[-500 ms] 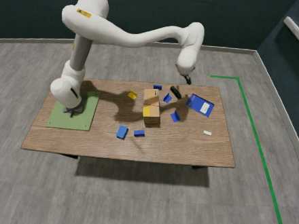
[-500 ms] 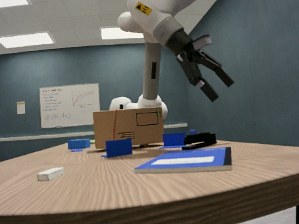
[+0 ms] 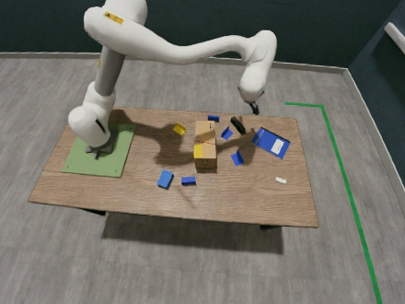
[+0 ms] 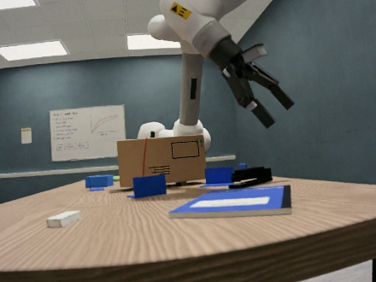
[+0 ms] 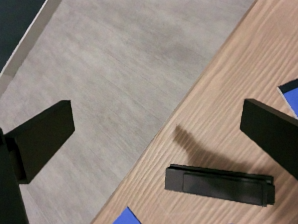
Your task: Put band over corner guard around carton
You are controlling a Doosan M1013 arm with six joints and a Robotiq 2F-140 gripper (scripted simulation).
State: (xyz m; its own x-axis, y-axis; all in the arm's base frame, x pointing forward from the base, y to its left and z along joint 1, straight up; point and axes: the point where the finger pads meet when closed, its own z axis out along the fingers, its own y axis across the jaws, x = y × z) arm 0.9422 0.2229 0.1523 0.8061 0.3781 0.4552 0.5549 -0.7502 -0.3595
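The brown carton lies 26 cm behind my hand, 26 cm to the right of it and 9 cm below it. Round my hand: white eraser (19 cm ahead, 46 cm to the right, 16 cm below).
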